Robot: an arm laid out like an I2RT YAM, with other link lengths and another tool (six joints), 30 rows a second.
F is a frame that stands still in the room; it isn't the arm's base.
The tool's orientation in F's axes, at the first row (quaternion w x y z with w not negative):
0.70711 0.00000 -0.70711 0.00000
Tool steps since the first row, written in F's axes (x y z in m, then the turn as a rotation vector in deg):
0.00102 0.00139 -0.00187 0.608 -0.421 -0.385
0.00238 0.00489 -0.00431 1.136 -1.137 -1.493
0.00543 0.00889 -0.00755 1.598 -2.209 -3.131
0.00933 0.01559 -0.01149 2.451 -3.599 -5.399
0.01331 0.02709 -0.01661 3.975 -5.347 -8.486
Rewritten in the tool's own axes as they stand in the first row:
-0.00187 0.00139 -0.00102 -0.385 -0.421 -0.608
-0.00431 0.00489 -0.00238 -1.493 -1.137 -1.136
-0.00755 0.00889 -0.00543 -3.131 -2.209 -1.598
-0.01149 0.01559 -0.00933 -5.399 -3.599 -2.451
-0.01661 0.02709 -0.01331 -8.486 -5.347 -3.975

